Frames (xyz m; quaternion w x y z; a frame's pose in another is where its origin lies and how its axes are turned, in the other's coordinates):
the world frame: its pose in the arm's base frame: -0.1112 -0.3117 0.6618 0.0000 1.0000 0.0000 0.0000
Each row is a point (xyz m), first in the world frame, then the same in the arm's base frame.
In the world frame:
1: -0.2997 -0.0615 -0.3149
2: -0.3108 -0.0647 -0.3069
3: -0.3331 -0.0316 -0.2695
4: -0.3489 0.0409 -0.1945
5: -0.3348 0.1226 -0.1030
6: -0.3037 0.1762 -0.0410
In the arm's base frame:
1: -0.4109 -0.2502 0.9767
2: -0.4220 -0.2470 0.9687
3: -0.4443 -0.2801 0.9313
4: -0.4601 -0.3526 0.8563
5: -0.4460 -0.4343 0.7648
6: -0.4149 -0.4879 0.7028

